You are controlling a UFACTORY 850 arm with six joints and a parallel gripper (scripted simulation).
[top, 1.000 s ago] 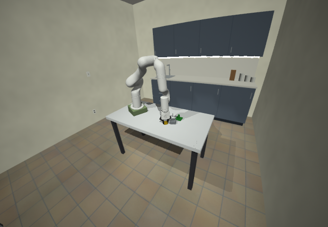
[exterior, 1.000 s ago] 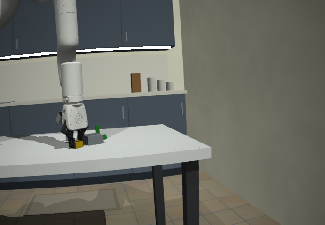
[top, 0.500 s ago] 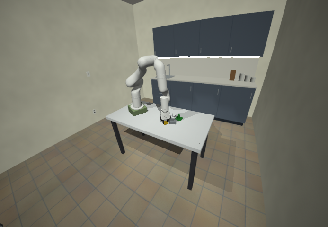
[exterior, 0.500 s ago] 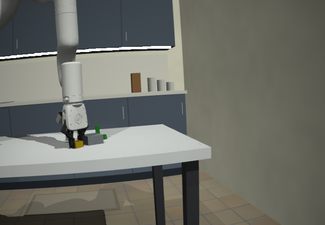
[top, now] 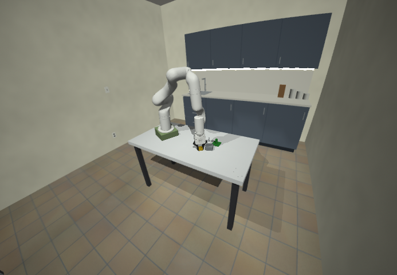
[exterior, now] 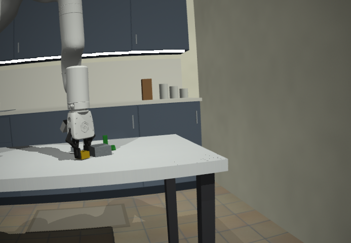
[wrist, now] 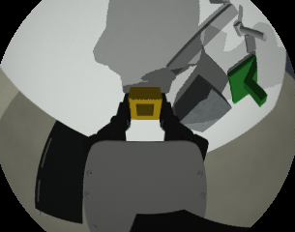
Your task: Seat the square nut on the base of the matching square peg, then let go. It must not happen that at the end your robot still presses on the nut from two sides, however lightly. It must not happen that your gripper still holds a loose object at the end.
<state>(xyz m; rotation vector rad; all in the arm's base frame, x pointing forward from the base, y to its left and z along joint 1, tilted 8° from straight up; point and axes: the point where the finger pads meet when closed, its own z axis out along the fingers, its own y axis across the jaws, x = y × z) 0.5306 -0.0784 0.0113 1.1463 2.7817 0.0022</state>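
The grey block is 7 cm ahead of my hand, 6 cm to the left of it and 1 cm below it.
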